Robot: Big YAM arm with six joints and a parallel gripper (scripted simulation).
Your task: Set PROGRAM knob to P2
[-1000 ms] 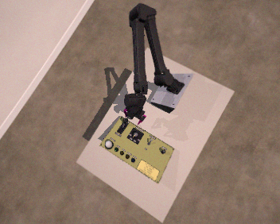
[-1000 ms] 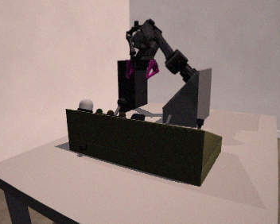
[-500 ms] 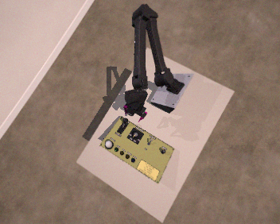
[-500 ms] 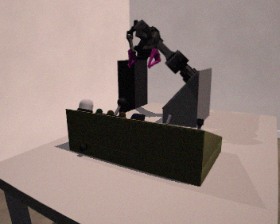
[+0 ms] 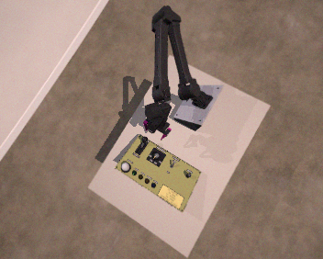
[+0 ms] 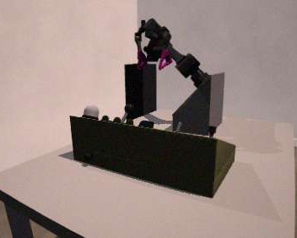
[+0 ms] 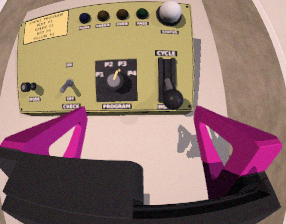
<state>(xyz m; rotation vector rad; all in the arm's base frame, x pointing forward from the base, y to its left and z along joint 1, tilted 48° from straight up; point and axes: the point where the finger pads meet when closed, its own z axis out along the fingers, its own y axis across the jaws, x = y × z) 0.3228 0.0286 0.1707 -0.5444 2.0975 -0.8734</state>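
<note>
The black program knob is 200 mm below my hand, 120 mm ahead of it and 60 mm to the left of it. The rest, counted from my hand: toggle: 200 mm below, 190 mm to the left, 90 mm ahead; olive console: 220 mm below, 130 mm to the left, 130 mm ahead; black lever: 190 mm below, 90 mm ahead, 50 mm to the right.
</note>
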